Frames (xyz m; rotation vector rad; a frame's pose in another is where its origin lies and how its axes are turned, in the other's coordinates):
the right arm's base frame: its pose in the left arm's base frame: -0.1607 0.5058 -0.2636 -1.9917 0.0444 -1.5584
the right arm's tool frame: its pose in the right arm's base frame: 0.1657 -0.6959 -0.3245 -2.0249 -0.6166 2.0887
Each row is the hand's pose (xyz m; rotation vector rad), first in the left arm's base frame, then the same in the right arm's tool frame.
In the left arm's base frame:
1: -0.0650 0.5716 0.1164 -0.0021 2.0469 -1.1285
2: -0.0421 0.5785 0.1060 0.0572 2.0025 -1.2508
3: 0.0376 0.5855 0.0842 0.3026 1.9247 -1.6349
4: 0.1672 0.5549 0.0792 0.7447 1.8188 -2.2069
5: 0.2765 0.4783 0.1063 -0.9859 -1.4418 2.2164
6: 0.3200 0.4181 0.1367 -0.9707 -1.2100 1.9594
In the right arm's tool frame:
1: -0.1712 -0.5743 -0.2568 1.9052 -0.5413 0.4924
2: -0.1909 -0.5911 -0.2536 2.0043 -0.5006 0.5472
3: -0.2492 -0.6494 -0.2624 2.2456 -0.2845 0.8171
4: -0.3188 -0.7462 -0.3219 2.4268 0.2117 1.3221
5: -0.3460 -0.8339 -0.4225 2.2703 0.8512 1.7963
6: -0.3386 -0.8716 -0.4930 1.9920 1.2297 1.9873

